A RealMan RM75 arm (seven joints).
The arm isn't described. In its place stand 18 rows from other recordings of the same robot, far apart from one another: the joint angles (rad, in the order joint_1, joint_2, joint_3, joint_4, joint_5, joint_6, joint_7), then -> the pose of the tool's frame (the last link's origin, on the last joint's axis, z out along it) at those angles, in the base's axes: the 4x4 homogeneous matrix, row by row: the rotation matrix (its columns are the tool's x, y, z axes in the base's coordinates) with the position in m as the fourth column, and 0 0 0 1 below.
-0.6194 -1.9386 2.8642 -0.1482 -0.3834 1.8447 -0.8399 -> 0.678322, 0.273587, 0.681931, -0.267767; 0.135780, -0.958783, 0.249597, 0.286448; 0.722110, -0.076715, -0.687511, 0.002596; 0, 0, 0, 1
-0.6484 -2.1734 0.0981 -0.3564 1.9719 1.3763 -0.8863 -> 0.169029, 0.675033, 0.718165, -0.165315; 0.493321, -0.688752, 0.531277, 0.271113; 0.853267, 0.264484, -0.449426, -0.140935; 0, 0, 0, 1
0.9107 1.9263 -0.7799 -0.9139 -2.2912 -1.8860 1.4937 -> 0.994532, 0.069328, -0.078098, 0.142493; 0.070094, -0.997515, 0.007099, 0.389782; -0.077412, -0.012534, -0.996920, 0.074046; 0, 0, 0, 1
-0.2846 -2.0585 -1.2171 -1.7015 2.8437 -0.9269 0.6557 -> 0.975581, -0.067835, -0.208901, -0.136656; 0.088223, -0.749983, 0.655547, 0.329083; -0.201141, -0.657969, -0.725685, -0.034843; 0, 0, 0, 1
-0.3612 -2.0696 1.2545 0.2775 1.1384 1.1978 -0.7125 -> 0.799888, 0.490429, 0.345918, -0.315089; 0.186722, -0.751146, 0.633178, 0.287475; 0.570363, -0.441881, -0.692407, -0.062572; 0, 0, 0, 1
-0.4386 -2.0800 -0.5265 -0.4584 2.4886 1.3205 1.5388 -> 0.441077, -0.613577, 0.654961, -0.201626; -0.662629, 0.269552, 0.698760, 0.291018; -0.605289, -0.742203, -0.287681, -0.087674; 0, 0, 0, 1
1.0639 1.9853 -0.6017 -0.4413 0.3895 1.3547 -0.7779 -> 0.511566, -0.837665, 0.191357, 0.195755; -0.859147, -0.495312, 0.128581, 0.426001; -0.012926, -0.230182, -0.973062, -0.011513; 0, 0, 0, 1
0.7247 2.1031 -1.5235 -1.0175 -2.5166 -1.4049 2.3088 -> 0.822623, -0.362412, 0.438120, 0.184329; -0.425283, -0.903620, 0.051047, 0.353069; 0.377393, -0.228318, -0.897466, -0.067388; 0, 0, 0, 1
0.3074 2.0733 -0.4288 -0.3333 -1.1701 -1.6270 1.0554 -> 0.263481, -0.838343, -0.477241, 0.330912; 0.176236, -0.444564, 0.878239, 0.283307; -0.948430, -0.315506, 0.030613, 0.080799; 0, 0, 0, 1
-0.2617 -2.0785 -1.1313 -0.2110 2.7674 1.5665 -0.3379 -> 0.524756, 0.727960, 0.441255, -0.306797; -0.296647, -0.329483, 0.896349, 0.269472; 0.797892, -0.601261, 0.043049, 0.006054; 0, 0, 0, 1
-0.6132 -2.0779 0.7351 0.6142 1.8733 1.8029 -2.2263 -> 0.289108, 0.724938, 0.625205, -0.204617; 0.891690, -0.441543, 0.099643, 0.320937; 0.348290, 0.528681, -0.774074, -0.000165; 0, 0, 0, 1
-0.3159 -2.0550 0.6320 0.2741 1.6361 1.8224 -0.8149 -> 0.551030, 0.447503, 0.704349, -0.293863; 0.044899, -0.858727, 0.510462, 0.238033; 0.833277, -0.249655, -0.493277, -0.003216; 0, 0, 0, 1
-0.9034 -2.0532 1.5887 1.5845 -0.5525 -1.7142 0.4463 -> 0.893902, 0.142586, -0.424981, -0.034008; 0.292551, -0.903890, 0.312085, 0.349639; -0.339637, -0.403302, -0.849702, -0.002613; 0, 0, 0, 1
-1.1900 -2.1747 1.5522 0.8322 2.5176 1.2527 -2.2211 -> 0.921714, -0.086854, -0.378021, -0.032483; -0.011137, -0.980131, 0.198040, 0.391406; -0.387711, -0.178326, -0.904367, -0.113010; 0, 0, 0, 1
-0.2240 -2.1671 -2.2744 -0.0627 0.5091 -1.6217 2.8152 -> 0.587015, 0.785010, 0.197922, -0.349542; -0.292324, -0.022454, 0.956056, 0.234090; 0.754957, -0.619076, 0.216296, 0.017222; 0, 0, 0, 1
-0.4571 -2.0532 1.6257 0.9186 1.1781 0.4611 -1.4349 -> 0.780559, 0.587232, 0.214210, -0.196614; 0.228663, -0.587187, 0.776483, 0.409401; 0.581756, -0.557109, -0.592612, -0.030839; 0, 0, 0, 1
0.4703 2.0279 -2.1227 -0.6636 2.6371 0.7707 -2.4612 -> 0.876286, -0.222453, -0.427361, 0.198975; 0.002497, -0.884916, 0.465744, 0.323059; -0.481785, -0.409192, -0.774884, -0.117941; 0, 0, 0, 1
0.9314 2.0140 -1.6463 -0.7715 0.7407 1.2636 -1.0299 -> 0.861365, -0.107333, 0.496518, 0.170666; -0.177401, -0.979442, 0.096030, 0.391858; 0.476004, -0.170800, -0.862698, -0.068045; 0, 0, 0, 1
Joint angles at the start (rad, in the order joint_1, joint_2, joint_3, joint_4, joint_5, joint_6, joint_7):
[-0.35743, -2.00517, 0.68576, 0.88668, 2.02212, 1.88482, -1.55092]
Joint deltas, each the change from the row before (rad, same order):
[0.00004, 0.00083, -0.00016, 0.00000, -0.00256, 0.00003, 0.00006]
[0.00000, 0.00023, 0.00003, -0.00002, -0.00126, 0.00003, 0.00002]
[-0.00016, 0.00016, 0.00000, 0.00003, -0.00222, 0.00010, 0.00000]
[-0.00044, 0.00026, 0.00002, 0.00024, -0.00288, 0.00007, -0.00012]
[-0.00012, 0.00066, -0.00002, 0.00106, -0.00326, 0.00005, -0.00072]
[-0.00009, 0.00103, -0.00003, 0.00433, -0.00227, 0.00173, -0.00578]
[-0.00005, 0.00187, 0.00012, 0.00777, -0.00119, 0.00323, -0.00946]
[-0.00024, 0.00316, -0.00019, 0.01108, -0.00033, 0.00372, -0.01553]
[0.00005, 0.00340, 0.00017, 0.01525, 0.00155, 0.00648, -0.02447]
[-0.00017, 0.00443, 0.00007, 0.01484, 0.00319, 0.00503, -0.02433]
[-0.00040, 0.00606, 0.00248, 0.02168, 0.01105, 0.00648, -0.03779]
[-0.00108, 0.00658, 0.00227, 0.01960, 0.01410, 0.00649, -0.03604]
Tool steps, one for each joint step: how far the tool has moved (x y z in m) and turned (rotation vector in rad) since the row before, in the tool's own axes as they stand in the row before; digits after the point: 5 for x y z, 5 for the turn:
[0.00039, -0.00012, -0.00034, 0.00072, 0.00201, 0.00108]
[0.00018, -0.00003, -0.00008, 0.00012, 0.00104, 0.00048]
[0.00037, -0.00003, -0.00004, -0.00001, 0.00200, 0.00091]
[0.00059, -0.00009, -0.00004, 0.00005, 0.00250, 0.00146]
[0.00069, -0.00015, -0.00032, 0.00087, 0.00239, 0.00154]
[0.00106, -0.00007, -0.00074, 0.00080, 0.00030, -0.00091]
[0.00146, -0.00006, -0.00133, 0.00121, -0.00235, -0.00168]
[0.00199, -0.00030, -0.00209, 0.00315, -0.00474, -0.00459]
[0.00225, 0.00003, -0.00252, 0.00235, -0.00817, -0.01071]
[0.00209, -0.00028, -0.00285, 0.00461, -0.01014, -0.01097]
[0.00213, -0.00035, -0.00365, 0.00668, -0.02211, -0.02024]
[0.00164, -0.00043, -0.00363, 0.00731, -0.02439, -0.02077]

